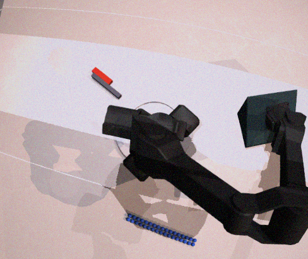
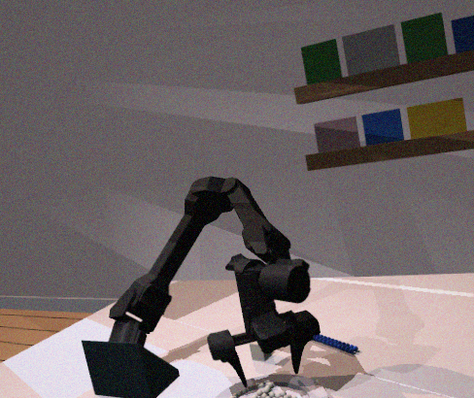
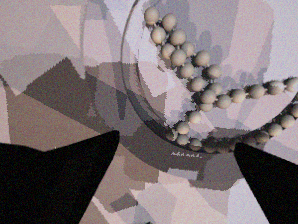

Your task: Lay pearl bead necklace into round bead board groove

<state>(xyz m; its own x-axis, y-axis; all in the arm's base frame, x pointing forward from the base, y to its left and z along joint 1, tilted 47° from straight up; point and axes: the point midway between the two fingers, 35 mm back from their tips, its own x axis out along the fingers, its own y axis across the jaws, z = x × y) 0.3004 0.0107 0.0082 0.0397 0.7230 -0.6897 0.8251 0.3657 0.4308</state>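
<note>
Now: the round bead board 6 cm to the right of my gripper tip, 1 cm below it and 1 cm ahead of it. Round my gripper tip: small beige cube (12 cm to the left, 7 cm behind); then grey block (23 cm to the right, 12 cm ahead, 2 cm below).
</note>
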